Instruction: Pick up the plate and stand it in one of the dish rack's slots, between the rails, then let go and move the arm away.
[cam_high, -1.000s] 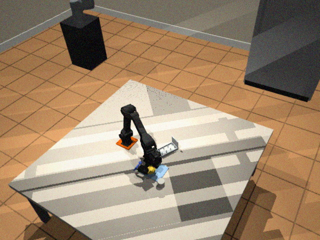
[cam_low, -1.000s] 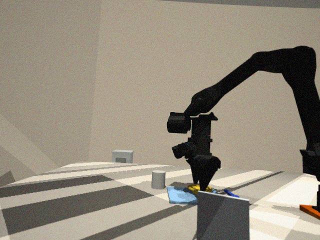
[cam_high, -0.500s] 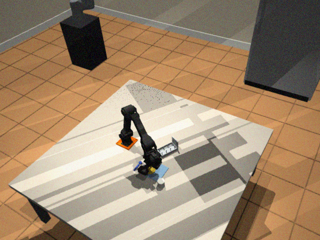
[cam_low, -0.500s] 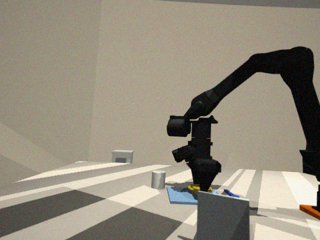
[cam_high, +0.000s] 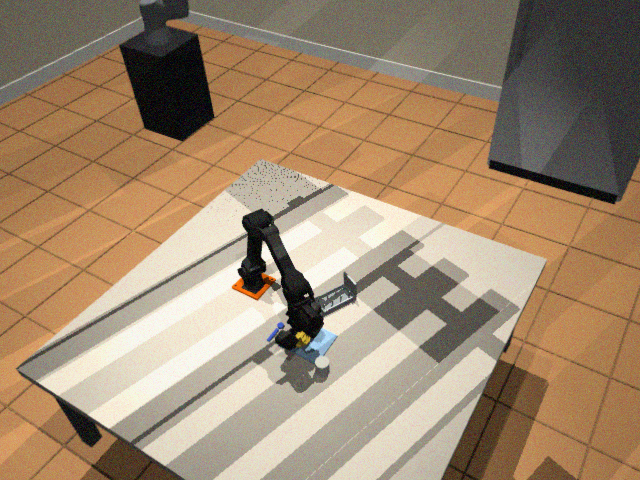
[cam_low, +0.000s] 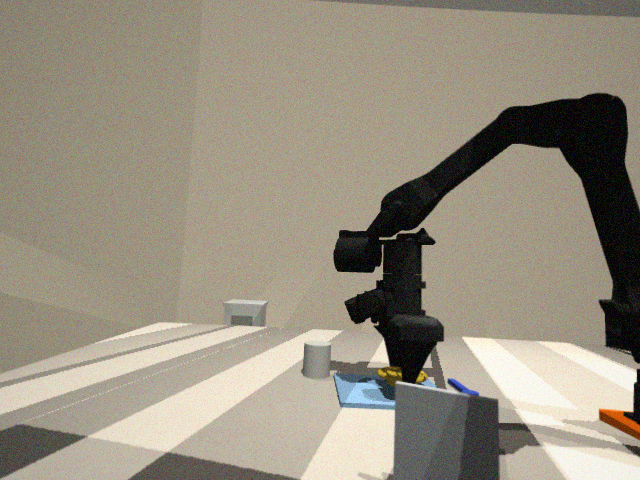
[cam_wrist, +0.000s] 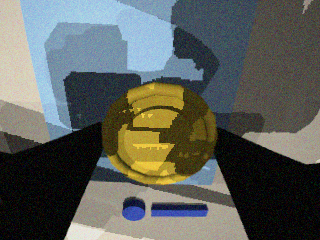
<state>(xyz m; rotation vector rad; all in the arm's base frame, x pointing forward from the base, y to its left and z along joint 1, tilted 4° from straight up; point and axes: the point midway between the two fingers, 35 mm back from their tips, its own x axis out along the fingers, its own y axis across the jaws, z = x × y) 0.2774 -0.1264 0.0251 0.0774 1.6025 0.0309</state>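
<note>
Now: gripper tip 2 cm to the right of the light blue cloth, 2 cm short of it and 1 cm above it. Round my gripper tip: blue spoon 9 cm behind, 1 cm below; white cup 12 cm ahead, 6 cm to the right, 1 cm above; plate 1 cm above.
</note>
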